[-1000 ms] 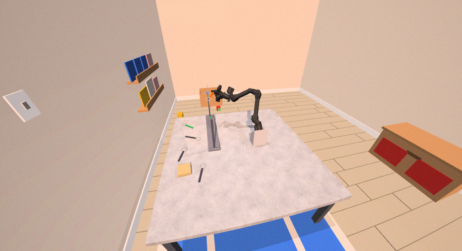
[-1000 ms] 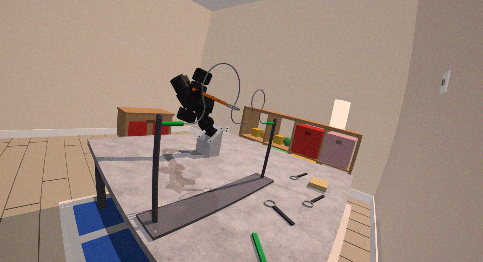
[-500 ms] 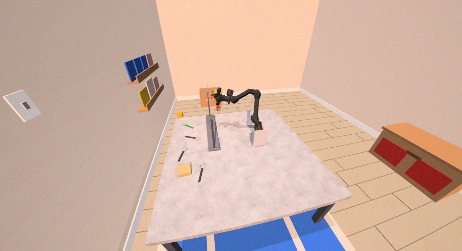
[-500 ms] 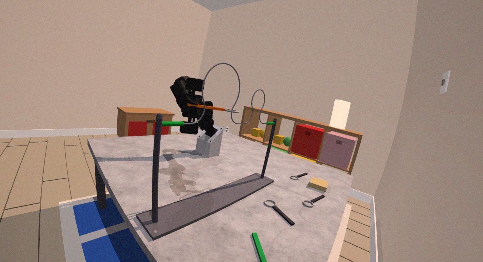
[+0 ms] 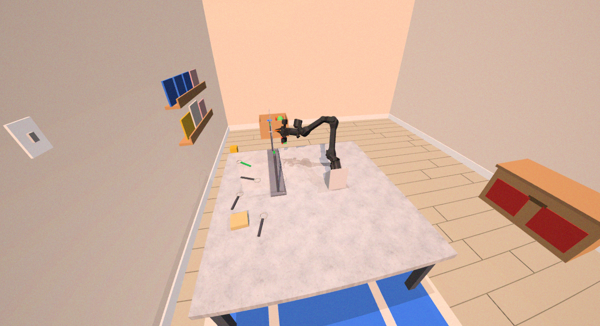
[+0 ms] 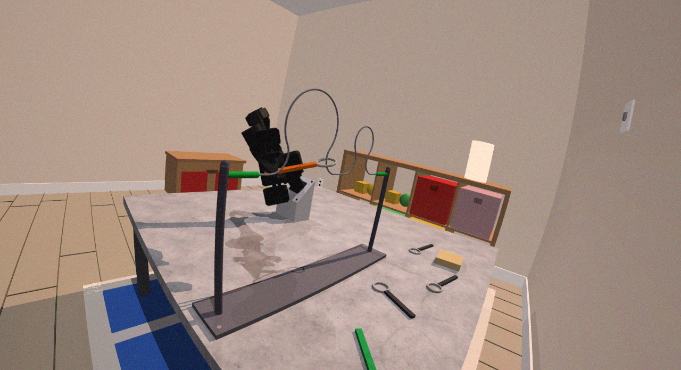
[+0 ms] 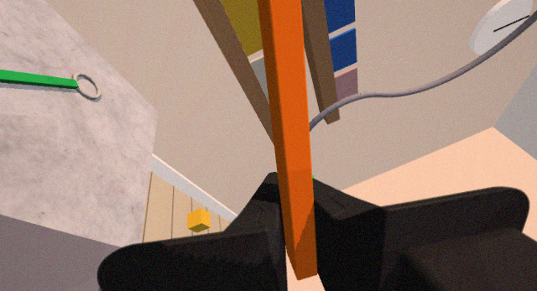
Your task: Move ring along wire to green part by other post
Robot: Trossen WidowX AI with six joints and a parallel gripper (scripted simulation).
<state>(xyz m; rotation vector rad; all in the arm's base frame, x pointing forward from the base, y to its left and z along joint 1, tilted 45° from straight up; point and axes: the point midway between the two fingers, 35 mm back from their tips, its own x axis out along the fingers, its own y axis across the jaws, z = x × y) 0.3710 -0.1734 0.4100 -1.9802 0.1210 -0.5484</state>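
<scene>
Now: gripper tip 8 cm to the right of the ring with orange handle, 3 cm below it and 1 cm short of it. The rest, counted from my gripper tip: green-handled ring 32 cm ahead, 28 cm below, 2 cm to the left; tan block 67 cm to the left, 28 cm below, 25 cm ahead.
</scene>
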